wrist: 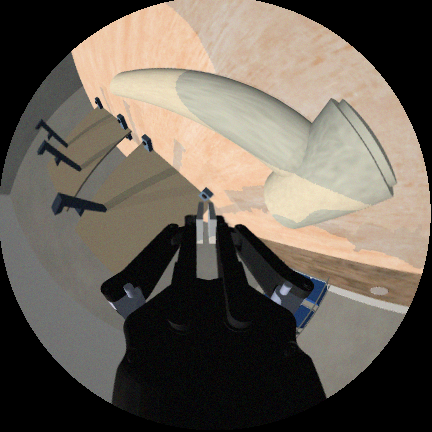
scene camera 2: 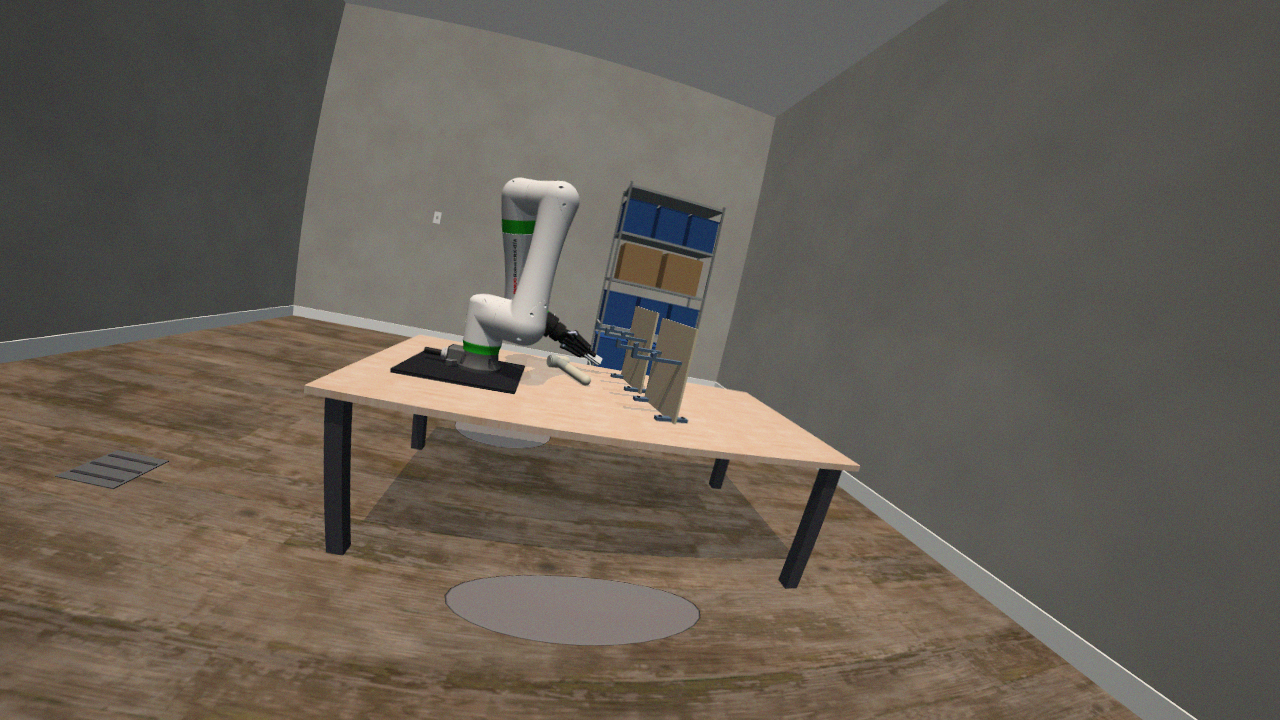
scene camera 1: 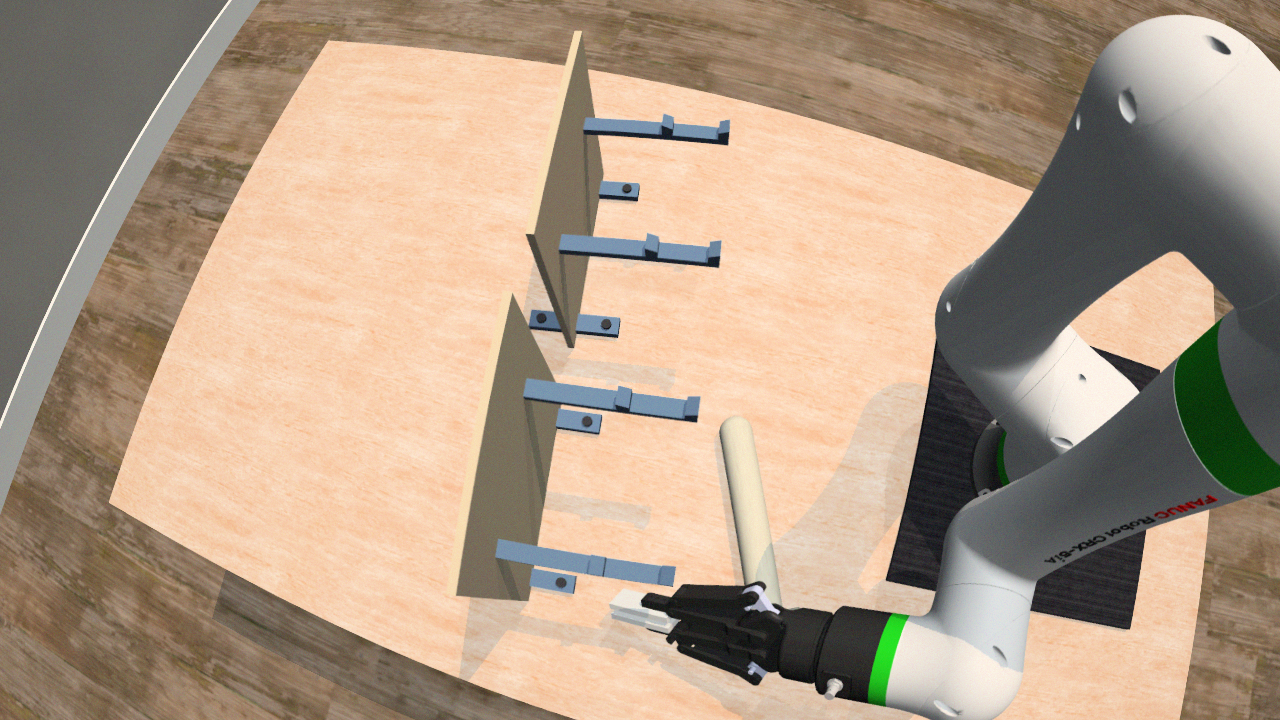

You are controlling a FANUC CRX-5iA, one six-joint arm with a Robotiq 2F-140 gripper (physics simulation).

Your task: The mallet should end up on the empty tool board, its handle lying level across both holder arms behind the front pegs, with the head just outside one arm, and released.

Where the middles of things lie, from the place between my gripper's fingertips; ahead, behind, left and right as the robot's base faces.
Now: hand 13 cm past the mallet (scene camera 1: 753, 534), 11 cm to the left of it and 3 cm above it.
